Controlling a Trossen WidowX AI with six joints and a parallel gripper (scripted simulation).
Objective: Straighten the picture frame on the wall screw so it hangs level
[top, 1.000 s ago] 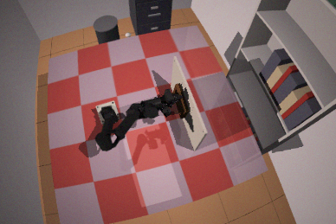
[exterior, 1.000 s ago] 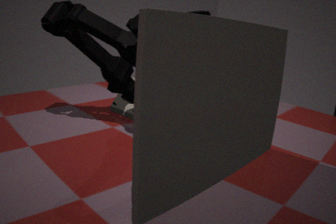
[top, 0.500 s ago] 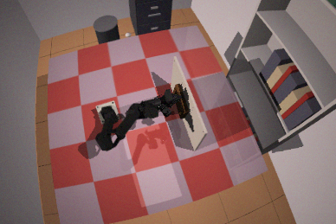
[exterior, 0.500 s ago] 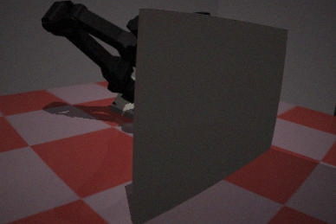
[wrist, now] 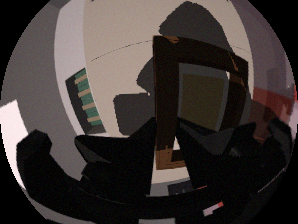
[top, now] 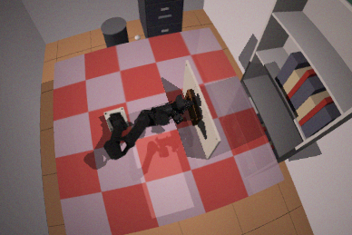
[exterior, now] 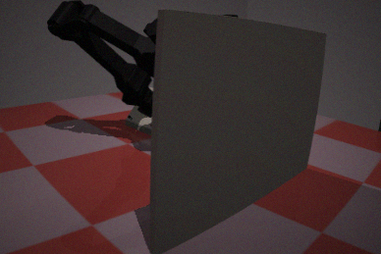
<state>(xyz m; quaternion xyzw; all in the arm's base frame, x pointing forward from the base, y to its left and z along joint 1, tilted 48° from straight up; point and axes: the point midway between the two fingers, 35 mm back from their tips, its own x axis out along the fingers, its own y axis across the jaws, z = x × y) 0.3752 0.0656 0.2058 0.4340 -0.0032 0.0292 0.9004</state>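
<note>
Right now my gripper tip is 50 mm above the brown picture frame and 10 mm to the right of it. The rest, counted from my gripper tip: cream wall panel: 70 mm below, 20 mm to the right, 20 mm ahead.
</note>
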